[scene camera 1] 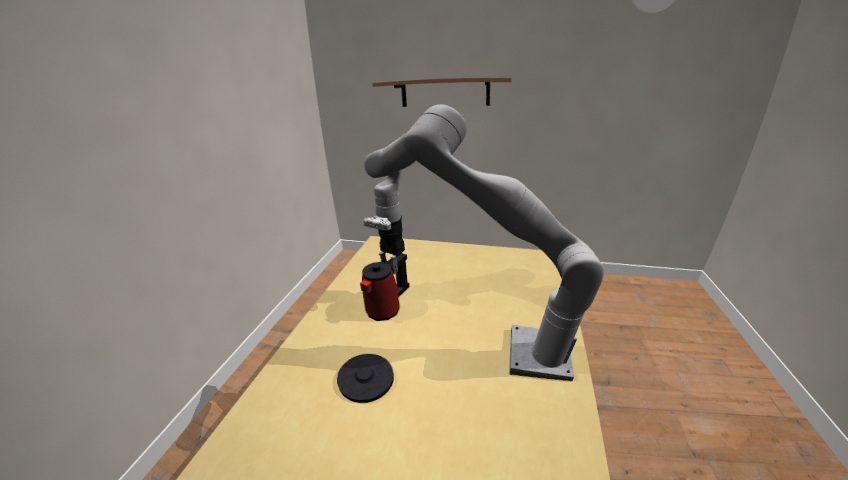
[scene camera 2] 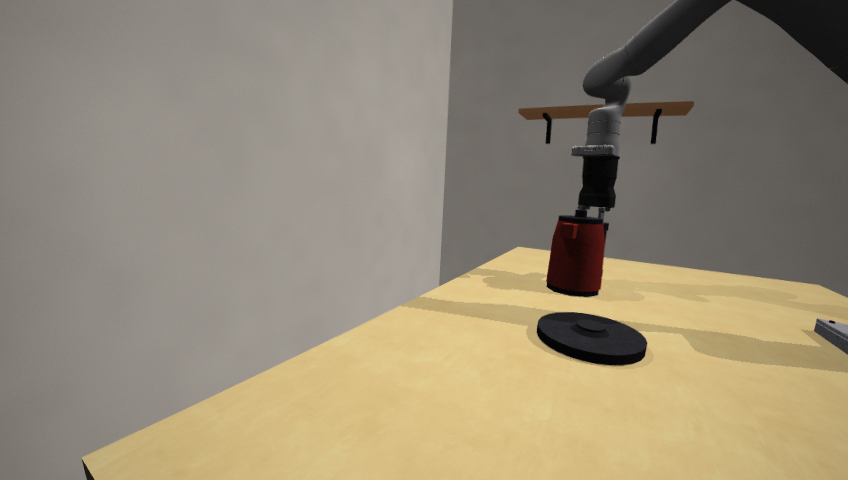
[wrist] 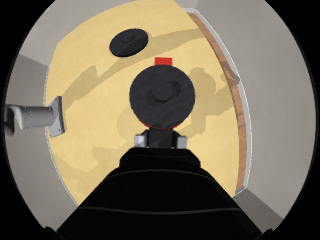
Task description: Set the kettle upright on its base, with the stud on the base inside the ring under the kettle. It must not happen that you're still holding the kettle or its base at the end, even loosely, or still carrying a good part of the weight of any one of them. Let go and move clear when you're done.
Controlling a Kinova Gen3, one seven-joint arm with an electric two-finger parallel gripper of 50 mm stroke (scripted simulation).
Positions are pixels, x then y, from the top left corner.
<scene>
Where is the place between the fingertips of my gripper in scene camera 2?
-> At 589,234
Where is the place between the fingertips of my gripper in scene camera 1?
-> At 390,270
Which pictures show the round black base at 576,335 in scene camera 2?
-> Scene camera 1, scene camera 2 and the wrist view: all of them.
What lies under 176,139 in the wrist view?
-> My gripper.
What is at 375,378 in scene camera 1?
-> A round black base.
</scene>
